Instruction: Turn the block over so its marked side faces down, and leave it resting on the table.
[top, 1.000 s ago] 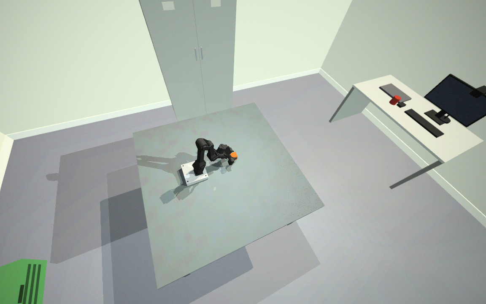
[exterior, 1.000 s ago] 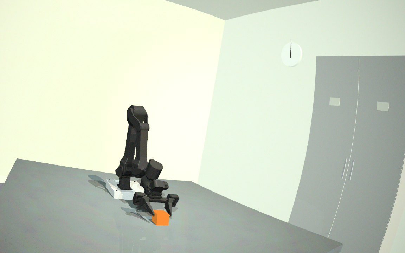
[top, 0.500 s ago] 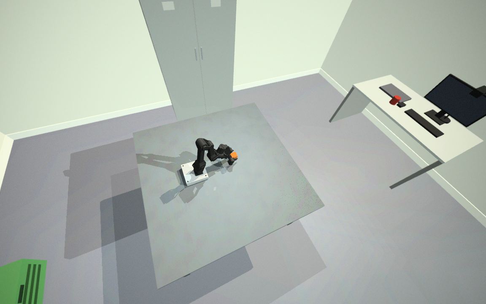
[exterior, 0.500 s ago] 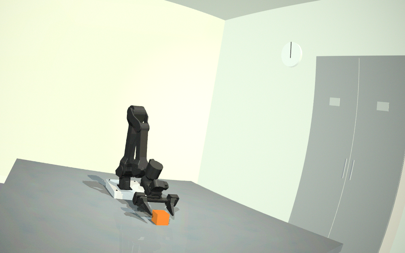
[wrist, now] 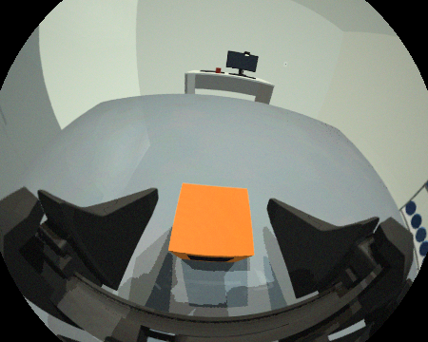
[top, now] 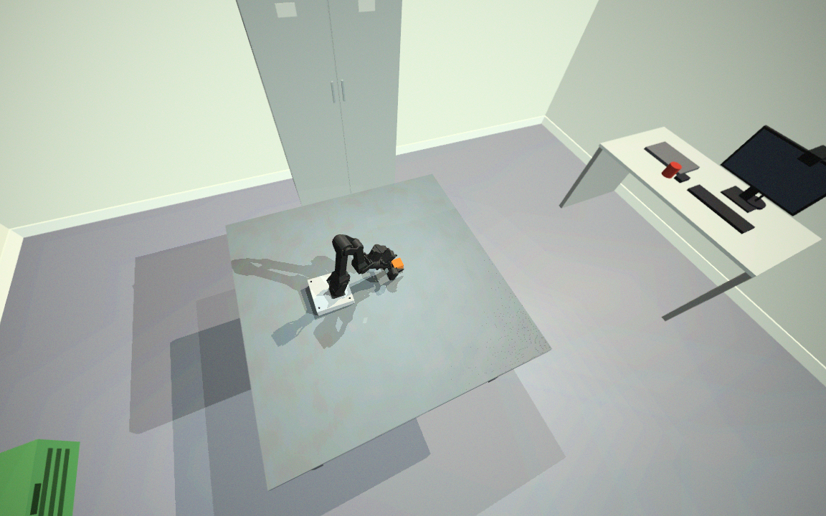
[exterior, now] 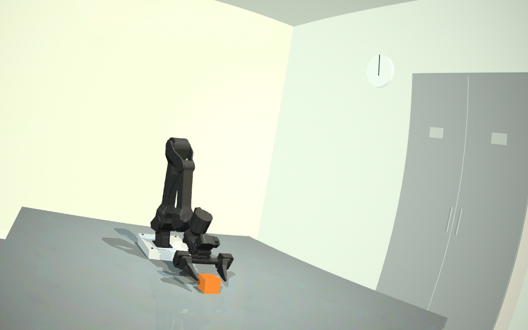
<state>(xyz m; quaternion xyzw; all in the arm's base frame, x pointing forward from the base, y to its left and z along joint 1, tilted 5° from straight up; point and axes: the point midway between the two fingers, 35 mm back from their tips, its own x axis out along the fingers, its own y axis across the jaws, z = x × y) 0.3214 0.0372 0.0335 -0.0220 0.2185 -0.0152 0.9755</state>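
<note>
My gripper tip is 3 cm past the orange block and 2 cm above it.
</note>
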